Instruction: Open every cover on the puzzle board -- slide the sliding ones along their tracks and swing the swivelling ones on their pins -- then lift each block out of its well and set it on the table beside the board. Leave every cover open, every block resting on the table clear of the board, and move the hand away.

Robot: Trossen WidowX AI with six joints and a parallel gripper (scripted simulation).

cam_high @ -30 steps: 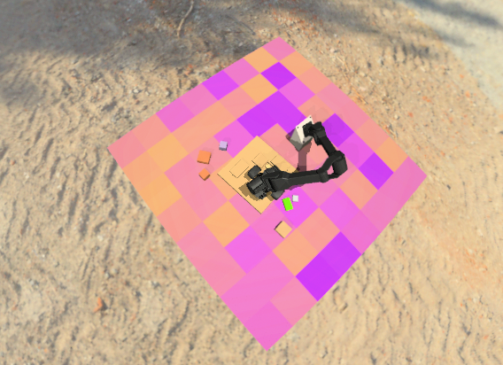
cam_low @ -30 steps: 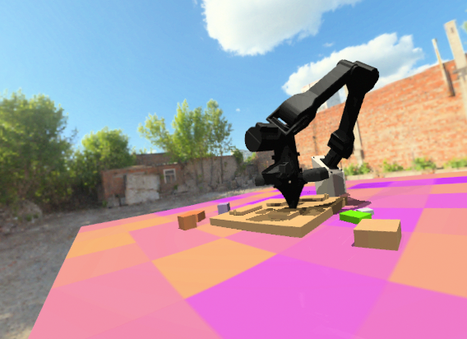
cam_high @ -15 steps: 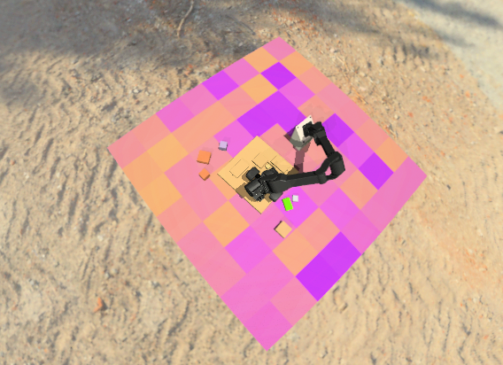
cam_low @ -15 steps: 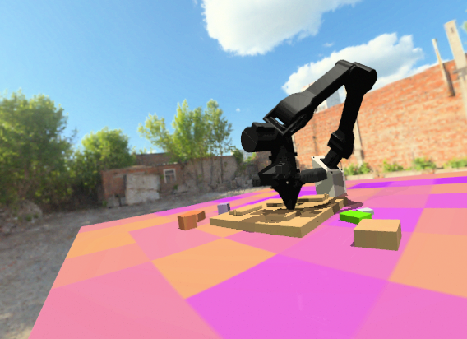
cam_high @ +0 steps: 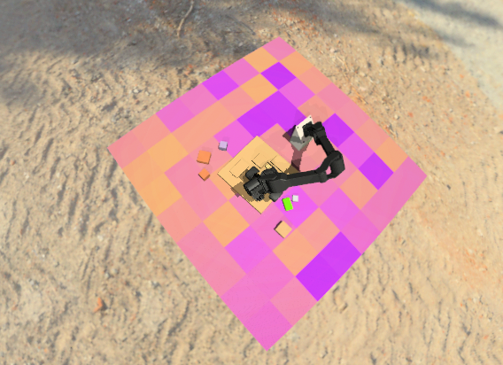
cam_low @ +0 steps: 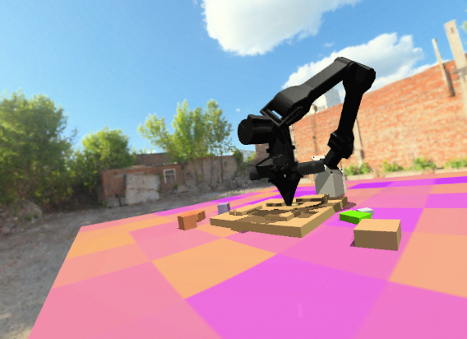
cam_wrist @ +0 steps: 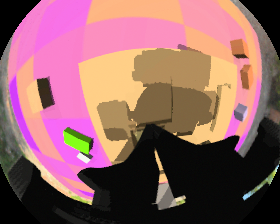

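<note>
My gripper tip is 80 mm to the left of the tan puzzle board, 60 mm past it and 20 mm above it. Also, from my gripper tip: green block: 130 mm to the left, 60 mm behind, 30 mm below; greyish-purple block: 300 mm to the right, 20 mm below, 20 mm ahead; tan block: 220 mm to the left, 30 mm below, 30 mm ahead.
</note>
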